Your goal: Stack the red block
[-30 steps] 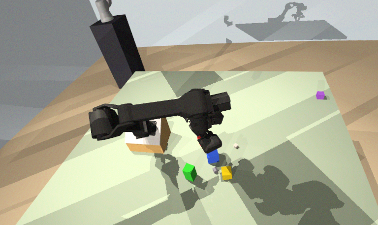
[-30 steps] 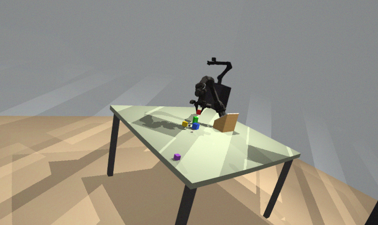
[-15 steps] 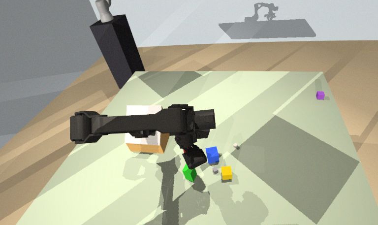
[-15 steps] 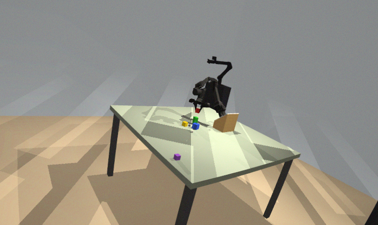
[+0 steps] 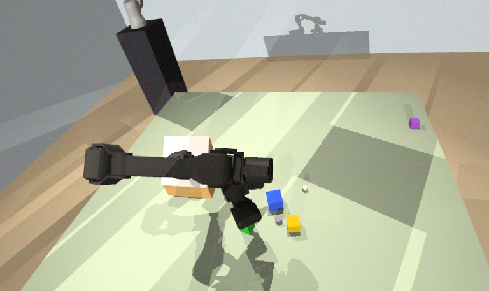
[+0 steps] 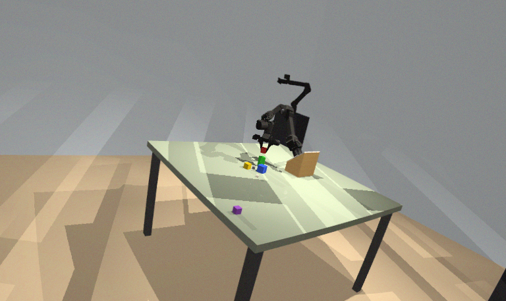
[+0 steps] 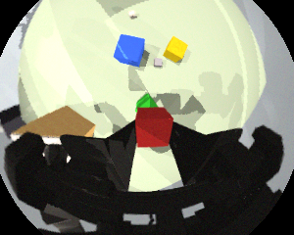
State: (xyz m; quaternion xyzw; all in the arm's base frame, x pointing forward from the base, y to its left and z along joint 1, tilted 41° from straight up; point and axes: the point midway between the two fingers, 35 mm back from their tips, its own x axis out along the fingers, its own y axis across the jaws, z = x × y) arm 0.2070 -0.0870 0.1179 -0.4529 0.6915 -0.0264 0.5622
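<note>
Right now my gripper tip is 90 mm short of the tiny grey piece, 40 mm to the right of it and 100 mm above it. From my gripper tip the other things lie so: yellow block (140 mm ahead, 30 mm to the left, 90 mm below); then red block (10 mm above); then blue block (70 mm ahead, 100 mm to the left, 80 mm below).
</note>
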